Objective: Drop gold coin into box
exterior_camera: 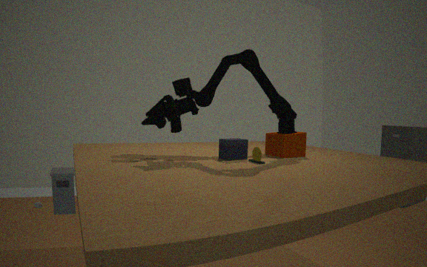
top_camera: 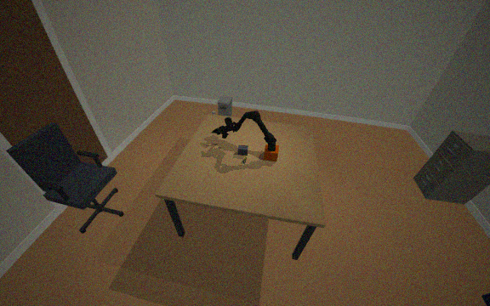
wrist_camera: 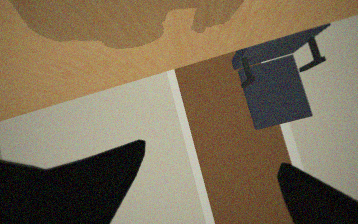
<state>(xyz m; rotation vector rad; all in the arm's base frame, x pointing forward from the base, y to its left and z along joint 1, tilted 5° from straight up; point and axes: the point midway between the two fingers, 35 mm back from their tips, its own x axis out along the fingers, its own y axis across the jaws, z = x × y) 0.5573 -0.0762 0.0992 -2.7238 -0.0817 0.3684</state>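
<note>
My gripper tip is 37 cm past the gold coin, 19 cm to the right of it and 11 cm above it.
</note>
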